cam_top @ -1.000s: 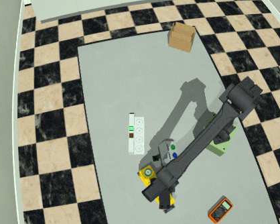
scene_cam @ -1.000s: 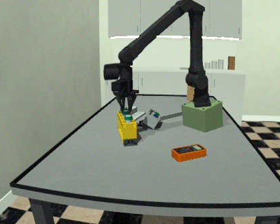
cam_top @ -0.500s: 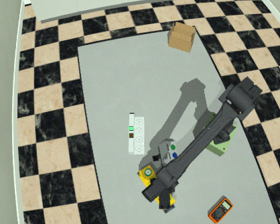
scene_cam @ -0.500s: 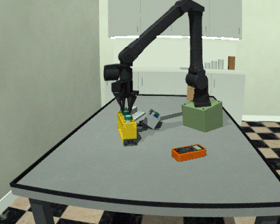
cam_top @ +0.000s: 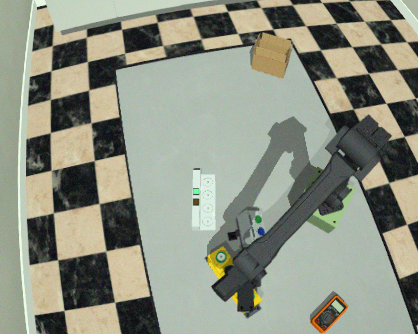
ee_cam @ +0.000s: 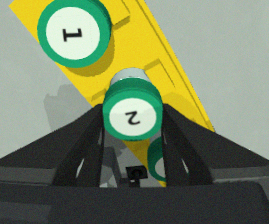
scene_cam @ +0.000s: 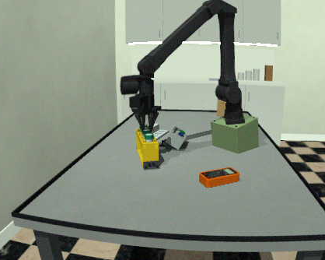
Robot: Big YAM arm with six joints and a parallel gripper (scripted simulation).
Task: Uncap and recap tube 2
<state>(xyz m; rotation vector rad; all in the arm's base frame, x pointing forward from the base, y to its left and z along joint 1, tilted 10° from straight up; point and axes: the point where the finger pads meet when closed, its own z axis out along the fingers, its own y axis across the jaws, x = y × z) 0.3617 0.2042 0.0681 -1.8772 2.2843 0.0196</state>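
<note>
The cap lies 1 cm below my hand. From my hand the other things lie so: grey key housing 19 cm to the right, 10 cm behind, 7 cm below; then green READY key 21 cm to the right, 12 cm behind, 6 cm below; then blue cycle key 16 cm to the right, 12 cm behind, 6 cm below.
</note>
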